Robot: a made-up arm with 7 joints. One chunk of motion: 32 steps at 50 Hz.
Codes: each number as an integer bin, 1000 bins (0 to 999) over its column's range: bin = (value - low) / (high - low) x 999, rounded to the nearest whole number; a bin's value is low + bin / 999 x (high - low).
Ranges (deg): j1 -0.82..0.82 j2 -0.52..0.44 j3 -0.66..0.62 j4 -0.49..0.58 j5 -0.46..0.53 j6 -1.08..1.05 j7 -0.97..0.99
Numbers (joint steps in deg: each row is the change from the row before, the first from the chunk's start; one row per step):
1: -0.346 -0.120 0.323 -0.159 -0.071 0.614 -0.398
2: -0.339 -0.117 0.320 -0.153 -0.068 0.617 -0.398
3: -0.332 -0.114 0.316 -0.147 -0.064 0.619 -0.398
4: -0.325 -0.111 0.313 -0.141 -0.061 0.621 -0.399
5: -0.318 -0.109 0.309 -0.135 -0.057 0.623 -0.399
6: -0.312 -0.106 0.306 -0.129 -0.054 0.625 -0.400
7: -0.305 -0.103 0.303 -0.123 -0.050 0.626 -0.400
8: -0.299 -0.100 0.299 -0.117 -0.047 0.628 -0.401
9: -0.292 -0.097 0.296 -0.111 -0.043 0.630 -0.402
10: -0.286 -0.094 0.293 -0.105 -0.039 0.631 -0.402
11: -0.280 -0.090 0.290 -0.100 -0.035 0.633 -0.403
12: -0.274 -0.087 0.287 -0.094 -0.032 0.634 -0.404
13: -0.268 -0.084 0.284 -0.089 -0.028 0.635 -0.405
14: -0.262 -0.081 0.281 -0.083 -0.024 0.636 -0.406
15: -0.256 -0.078 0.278 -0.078 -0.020 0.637 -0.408
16: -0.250 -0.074 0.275 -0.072 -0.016 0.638 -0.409
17: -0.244 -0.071 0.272 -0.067 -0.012 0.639 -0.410
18: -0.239 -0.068 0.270 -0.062 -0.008 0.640 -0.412
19: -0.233 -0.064 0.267 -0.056 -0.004 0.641 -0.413
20: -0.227 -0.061 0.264 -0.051 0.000 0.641 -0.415
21: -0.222 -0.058 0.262 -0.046 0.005 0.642 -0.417
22: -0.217 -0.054 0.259 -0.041 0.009 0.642 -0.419
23: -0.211 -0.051 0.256 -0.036 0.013 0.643 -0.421
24: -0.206 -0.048 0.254 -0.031 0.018 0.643 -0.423
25: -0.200 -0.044 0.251 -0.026 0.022 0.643 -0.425
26: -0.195 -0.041 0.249 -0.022 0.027 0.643 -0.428
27: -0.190 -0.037 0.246 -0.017 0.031 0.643 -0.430
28: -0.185 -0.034 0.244 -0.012 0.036 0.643 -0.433
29: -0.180 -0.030 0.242 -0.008 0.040 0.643 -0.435
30: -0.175 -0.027 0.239 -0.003 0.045 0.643 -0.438
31: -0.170 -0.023 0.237 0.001 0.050 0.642 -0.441
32: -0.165 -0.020 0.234 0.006 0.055 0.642 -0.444
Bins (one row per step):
1: 289 416 767 309 393 795 292
2: 293 419 765 315 396 796 292
3: 297 422 762 320 400 797 292
4: 302 426 759 326 403 798 291
5: 306 428 756 331 407 799 291
6: 309 431 754 337 410 800 291
7: 314 434 752 343 414 800 291
8: 317 437 748 348 417 801 290
9: 322 440 746 354 421 802 290
10: 325 443 744 359 425 802 290
11: 329 447 741 364 429 803 289
12: 333 451 739 370 432 804 288
13: 336 454 737 374 436 804 288
14: 340 457 734 380 440 805 287
15: 344 460 732 385 444 805 286
16: 347 464 730 390 448 806 286
17: 351 467 727 395 452 806 285
18: 354 470 726 400 456 807 284
19: 358 475 723 405 460 807 284
20: 361 478 721 410 464 807 283
21: 364 481 720 415 469 808 282
22: 367 485 717 419 473 808 281
23: 371 488 715 424 477 808 280
24: 374 491 713 429 482 808 279
25: 378 495 711 433 486 808 278
26: 381 498 709 437 491 808 276
27: 384 503 707 442 495 808 275
28: 387 506 706 446 501 808 274
29: 390 510 704 450 505 808 273
30: 393 513 702 455 510 808 271
31: 396 517 700 458 515 808 270
32: 399 520 698 463 520 808 268

